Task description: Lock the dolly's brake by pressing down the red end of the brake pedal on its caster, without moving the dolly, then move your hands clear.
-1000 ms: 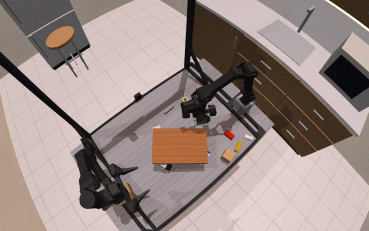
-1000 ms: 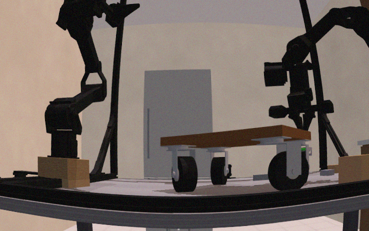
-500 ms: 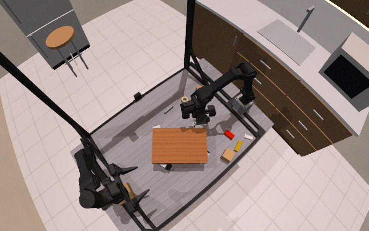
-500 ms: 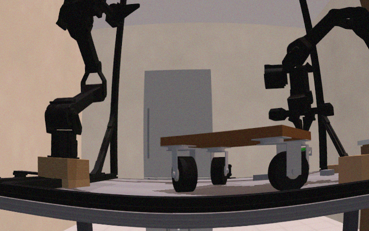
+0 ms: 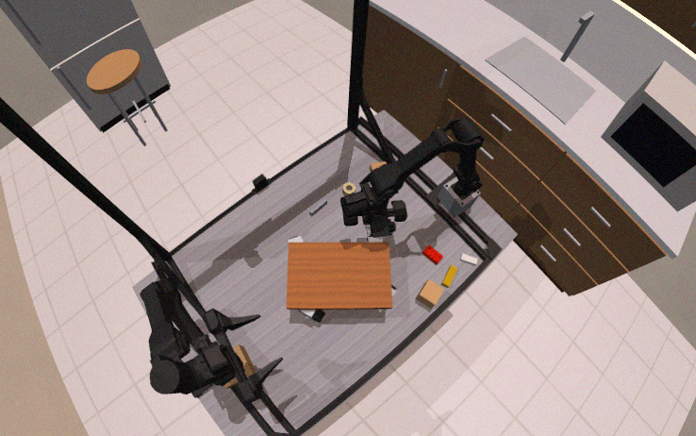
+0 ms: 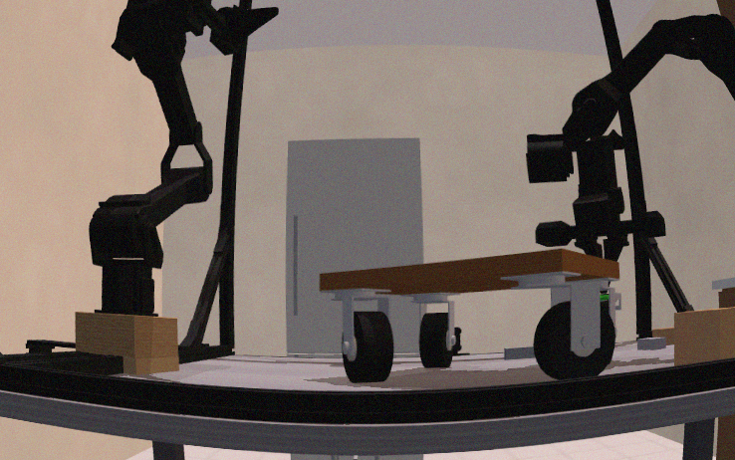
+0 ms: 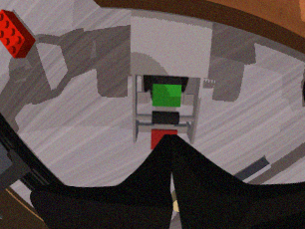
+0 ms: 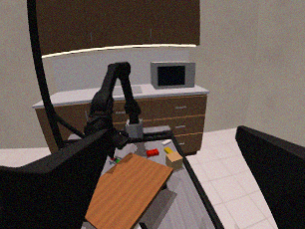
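The brake pedal is 1 cm ahead of my left hand and 4 cm below it. The rest, counted from my left hand: red brick 19 cm ahead, 12 cm to the left, 11 cm below; small tan block 18 cm behind, 20 cm to the left, 11 cm below; small grey bar 19 cm behind, 7 cm to the right, 12 cm below.
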